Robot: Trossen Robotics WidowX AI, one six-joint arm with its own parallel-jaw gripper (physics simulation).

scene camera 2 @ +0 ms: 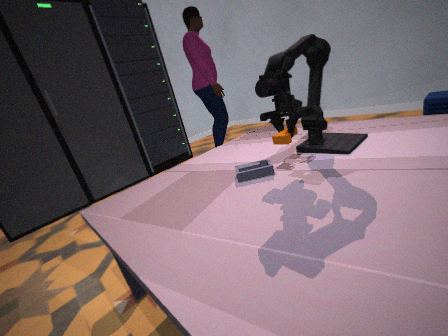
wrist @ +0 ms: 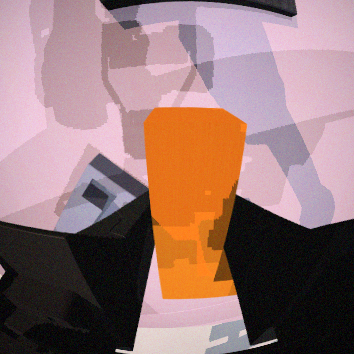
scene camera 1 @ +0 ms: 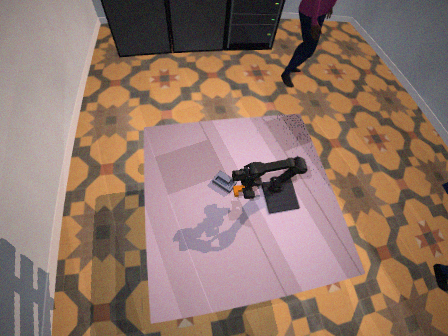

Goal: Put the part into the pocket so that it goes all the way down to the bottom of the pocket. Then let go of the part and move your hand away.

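Frame: origin at the arm's base, x down, y back, z left, level; millimetres.
Seen in the pictures: gripper, fingertip midpoint: (wrist: 186,195) (scene camera 1: 243,189); arm's base, link origin: (scene camera 2: 315,142) (scene camera 1: 273,188).
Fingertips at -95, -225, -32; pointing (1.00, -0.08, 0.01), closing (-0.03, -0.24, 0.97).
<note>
Offsets run from my fingertips to a thing's top centre, as dx, dy, dz. Level surfaces: height alone.
The orange part {-32, -13, +12} (scene camera 1: 237,191) (scene camera 2: 282,137) (wrist: 195,170) is held between the two black fingers of my gripper (wrist: 186,195), above the table. My gripper is shut on it. In the wrist view the part reaches upward from between the fingers. The grey block with the pocket {+82, -67, -126} (scene camera 1: 223,181) (scene camera 2: 255,173) (wrist: 80,200) lies on the table close beside the part in the first scene view. In the wrist view it is left of the part, turned at an angle and partly hidden by the left finger. The part is outside the pocket, apart from the block.
The arm's dark base plate (scene camera 1: 281,201) (scene camera 2: 332,143) stands on the pink table {dx +119} (scene camera 1: 175,295) (scene camera 2: 200,305). The arm casts a shadow on the table top. Dark cabinets (scene camera 1: 197,25) (scene camera 2: 50,100) and a person in a pink top (scene camera 1: 305,42) (scene camera 2: 202,65) stand beyond the table.
</note>
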